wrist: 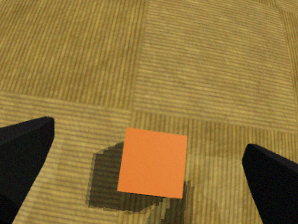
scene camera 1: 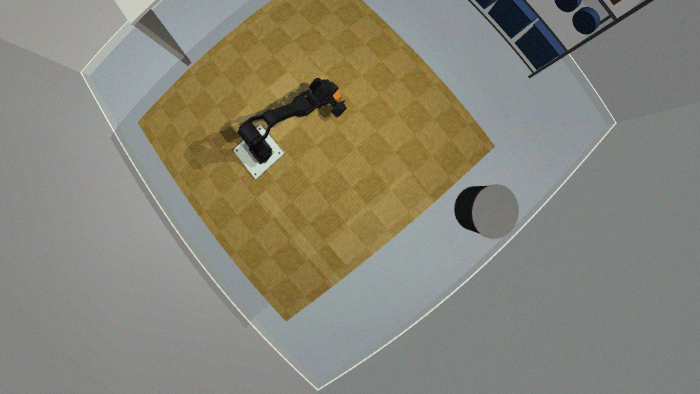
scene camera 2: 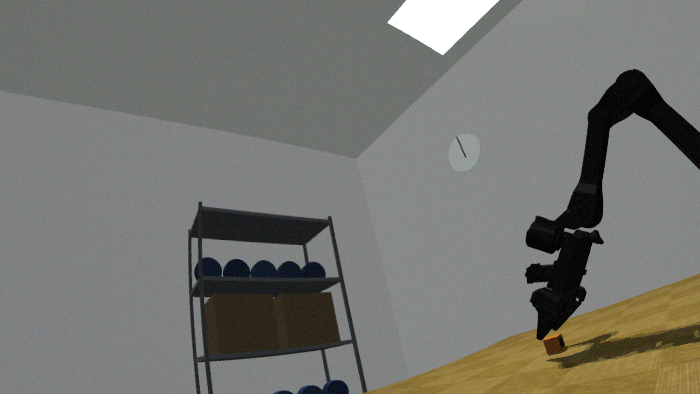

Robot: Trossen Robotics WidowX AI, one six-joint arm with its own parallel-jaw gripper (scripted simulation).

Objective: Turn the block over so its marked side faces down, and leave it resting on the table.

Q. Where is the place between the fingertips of my gripper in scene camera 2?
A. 547, 334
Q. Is my gripper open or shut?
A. Open.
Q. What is my gripper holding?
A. Nothing.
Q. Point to an orange block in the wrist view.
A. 153, 163
